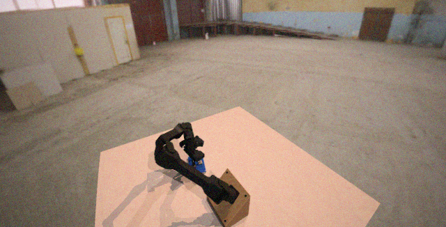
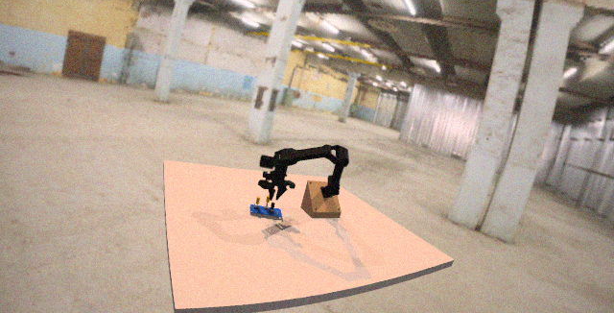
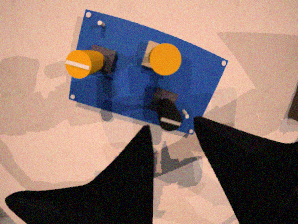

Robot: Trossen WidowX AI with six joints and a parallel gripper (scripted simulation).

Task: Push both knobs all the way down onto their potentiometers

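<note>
The black knob lies 3 cm below my gripper tip.
</note>
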